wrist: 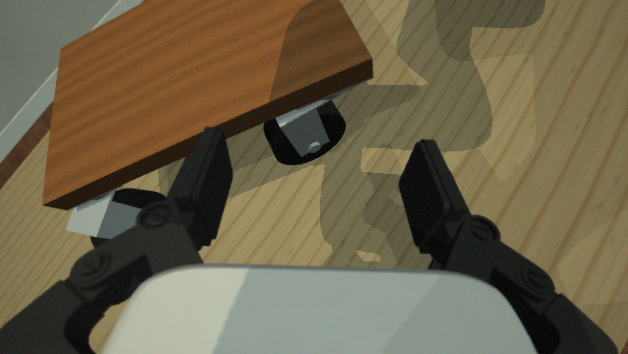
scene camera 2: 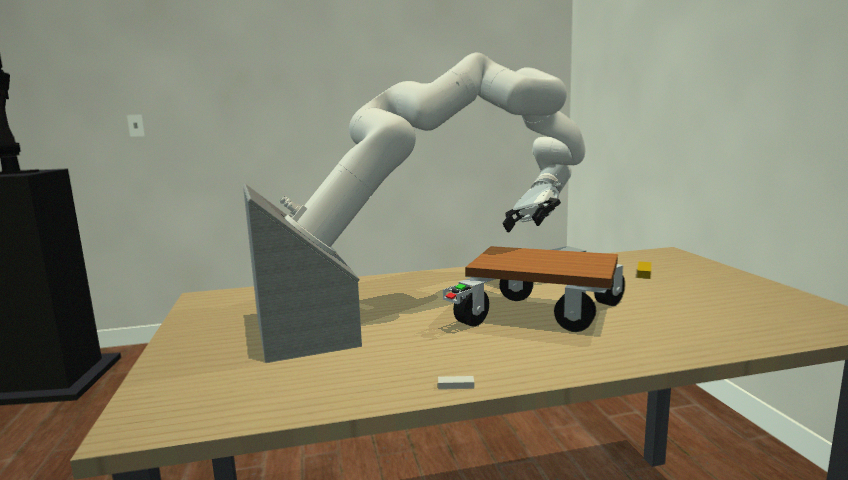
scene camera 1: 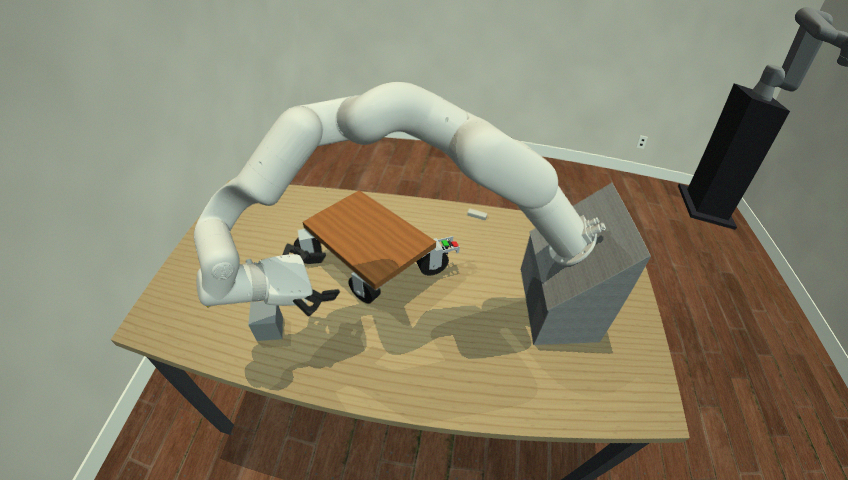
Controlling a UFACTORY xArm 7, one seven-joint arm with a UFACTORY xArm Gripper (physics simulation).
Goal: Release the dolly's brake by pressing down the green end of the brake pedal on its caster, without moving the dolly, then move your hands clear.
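The dolly [scene camera 1: 368, 234] [scene camera 2: 541, 263] [wrist: 175, 85] has a brown wooden board on black wheels and stands upright on the table. The brake pedal sticks out from the caster at the dolly's corner facing the robot's base. Its green end [scene camera 1: 445, 243] [scene camera 2: 460, 286] is nearer the board, and its red end [scene camera 1: 454, 244] [scene camera 2: 451, 295] is farther out. The pedal does not show in the wrist view. My gripper [scene camera 1: 329, 274] [scene camera 2: 523, 223] [wrist: 319, 156] is open and empty, above and beside the dolly's end away from the pedal. Its tilt is hard to tell.
A grey wedge-shaped pedestal [scene camera 1: 586, 297] [scene camera 2: 306, 309] bears the arm. A white bar [scene camera 1: 477, 214] [scene camera 2: 455, 382] lies near a table edge. A grey block [scene camera 1: 266, 324] shows below the wrist. A yellow block [scene camera 2: 643, 270] is beyond the dolly in the second scene view.
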